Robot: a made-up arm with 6 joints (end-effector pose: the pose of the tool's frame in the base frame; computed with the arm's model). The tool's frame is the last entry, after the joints. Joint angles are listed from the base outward.
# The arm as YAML. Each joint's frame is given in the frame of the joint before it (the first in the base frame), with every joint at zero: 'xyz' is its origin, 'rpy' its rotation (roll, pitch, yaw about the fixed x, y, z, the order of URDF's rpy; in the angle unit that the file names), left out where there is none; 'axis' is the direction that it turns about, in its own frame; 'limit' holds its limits. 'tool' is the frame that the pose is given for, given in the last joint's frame.
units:
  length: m
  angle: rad
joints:
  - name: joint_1
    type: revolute
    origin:
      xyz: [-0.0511, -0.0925, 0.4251]
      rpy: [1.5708, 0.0, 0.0]
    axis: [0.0, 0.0, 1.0]
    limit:
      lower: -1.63
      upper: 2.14
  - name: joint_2
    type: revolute
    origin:
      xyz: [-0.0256, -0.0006, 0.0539]
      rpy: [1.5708, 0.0, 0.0]
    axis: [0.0, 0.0, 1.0]
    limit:
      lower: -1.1
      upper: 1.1
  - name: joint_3
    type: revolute
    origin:
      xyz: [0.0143, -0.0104, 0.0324]
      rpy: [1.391, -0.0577, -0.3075]
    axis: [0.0, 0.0, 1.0]
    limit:
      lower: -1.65
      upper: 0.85
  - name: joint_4
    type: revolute
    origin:
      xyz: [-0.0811, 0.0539, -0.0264]
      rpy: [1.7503, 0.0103, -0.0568]
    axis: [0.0, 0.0, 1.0]
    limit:
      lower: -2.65
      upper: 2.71
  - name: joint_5
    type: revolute
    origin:
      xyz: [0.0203, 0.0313, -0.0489]
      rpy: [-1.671, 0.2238, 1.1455]
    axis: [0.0, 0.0, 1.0]
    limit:
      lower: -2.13
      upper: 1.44
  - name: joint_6
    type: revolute
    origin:
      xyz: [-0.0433, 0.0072, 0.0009]
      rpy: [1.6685, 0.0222, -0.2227]
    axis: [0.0, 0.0, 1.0]
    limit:
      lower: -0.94
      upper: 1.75
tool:
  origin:
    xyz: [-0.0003, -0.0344, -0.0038]
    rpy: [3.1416, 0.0, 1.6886]
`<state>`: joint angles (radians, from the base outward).
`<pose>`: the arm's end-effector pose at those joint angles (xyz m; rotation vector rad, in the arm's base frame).
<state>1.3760 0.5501 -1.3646 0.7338 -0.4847 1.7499</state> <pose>0.1023 -0.1723 0.4607 -0.8924 -0.0776 -2.1313</pose>
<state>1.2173 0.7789 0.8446 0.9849 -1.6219 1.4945</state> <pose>-0.0649 -0.0676 0.2995 -1.3326 0.3400 1.0915</pose>
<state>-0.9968 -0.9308 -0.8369 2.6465 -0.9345 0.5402</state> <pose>-0.2182 -0.1369 0.3129 -2.6032 -1.4351 0.5792</pose>
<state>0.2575 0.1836 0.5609 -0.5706 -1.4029 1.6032</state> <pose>-0.1292 -0.1638 0.3085 -0.7773 1.8696 0.4483</pose>
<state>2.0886 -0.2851 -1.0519 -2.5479 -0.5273 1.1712</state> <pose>0.0592 -0.1644 0.5607 -0.2698 -0.0613 1.2342</pose>
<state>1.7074 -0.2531 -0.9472 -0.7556 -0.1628 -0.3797</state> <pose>0.0970 -0.1780 0.5113 -0.3472 0.7600 1.0826</pose>
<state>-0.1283 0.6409 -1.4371 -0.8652 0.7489 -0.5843</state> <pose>-0.0512 -0.2305 0.3077 2.1432 1.3281 0.2901</pose>
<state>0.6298 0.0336 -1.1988 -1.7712 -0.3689 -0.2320</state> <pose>0.1138 -0.1808 0.3278 0.9316 0.8367 2.0059</pose>
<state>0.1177 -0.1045 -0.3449 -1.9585 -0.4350 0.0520</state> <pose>-0.0751 -0.2246 0.2457 1.9011 1.5889 0.8457</pose>
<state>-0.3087 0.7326 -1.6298 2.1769 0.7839 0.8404</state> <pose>-0.0310 -0.1978 0.2751 -1.5477 0.1216 -2.4201</pose>
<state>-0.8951 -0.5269 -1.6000 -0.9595 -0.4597 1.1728</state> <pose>-0.0601 -0.0758 0.3122 -0.3210 1.6985 1.2993</pose>
